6 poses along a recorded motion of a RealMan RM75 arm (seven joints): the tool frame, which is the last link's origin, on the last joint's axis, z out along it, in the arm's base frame.
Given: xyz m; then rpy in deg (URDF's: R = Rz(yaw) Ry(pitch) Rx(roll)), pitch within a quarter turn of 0, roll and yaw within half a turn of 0.
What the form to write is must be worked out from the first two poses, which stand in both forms.
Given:
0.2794 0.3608 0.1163 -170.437 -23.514 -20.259
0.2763 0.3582 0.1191 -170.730 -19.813 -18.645
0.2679 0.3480 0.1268 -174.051 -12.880 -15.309
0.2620 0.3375 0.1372 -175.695 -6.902 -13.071
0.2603 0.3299 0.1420 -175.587 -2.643 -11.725
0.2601 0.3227 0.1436 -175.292 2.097 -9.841
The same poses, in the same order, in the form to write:
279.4 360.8 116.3 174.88 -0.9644 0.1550 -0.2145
276.3 358.2 119.1 174.18 -0.9724 0.1455 -0.1823
267.9 348.0 126.8 175.85 -0.9849 0.1265 -0.1180
262.0 337.5 137.2 176.52 -0.9917 0.1113 -0.0641
260.3 329.9 142.0 175.88 -0.9945 0.1012 -0.0269
260.1 322.7 143.6 175.13 -0.9961 0.0865 0.0147

